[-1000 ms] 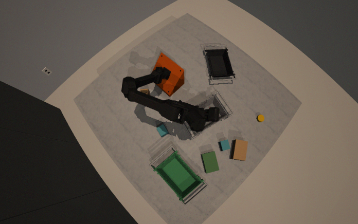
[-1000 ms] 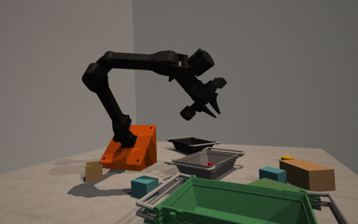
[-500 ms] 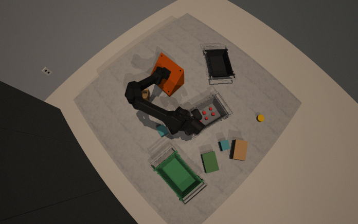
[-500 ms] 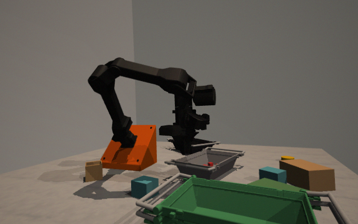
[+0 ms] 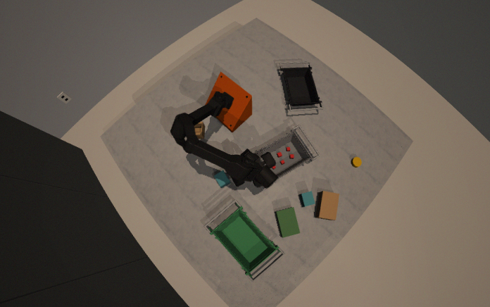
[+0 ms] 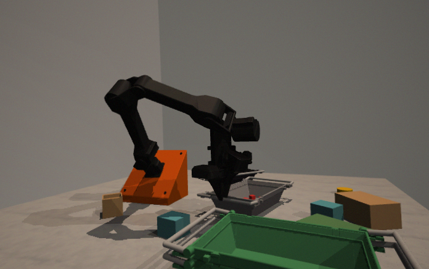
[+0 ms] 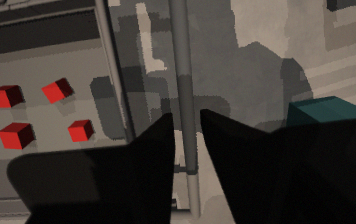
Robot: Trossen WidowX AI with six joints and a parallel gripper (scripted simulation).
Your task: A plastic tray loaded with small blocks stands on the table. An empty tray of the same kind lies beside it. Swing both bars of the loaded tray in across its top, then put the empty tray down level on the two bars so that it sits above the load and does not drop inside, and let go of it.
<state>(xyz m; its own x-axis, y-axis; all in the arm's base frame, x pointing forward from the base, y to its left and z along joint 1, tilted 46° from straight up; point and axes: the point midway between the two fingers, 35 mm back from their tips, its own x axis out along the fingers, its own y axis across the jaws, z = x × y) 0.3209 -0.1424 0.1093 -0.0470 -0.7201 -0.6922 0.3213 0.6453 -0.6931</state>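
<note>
My gripper tip is 12 cm past the dark tray, 53 cm to the right of it and 1 cm above it. Also, from my gripper tip: green block: 26 cm ahead, 6 cm to the right, 4 cm below; then small tan box: 35 cm behind, 1 cm to the right, 4 cm below; then tan block: 35 cm ahead, 11 cm to the left, 3 cm below.
</note>
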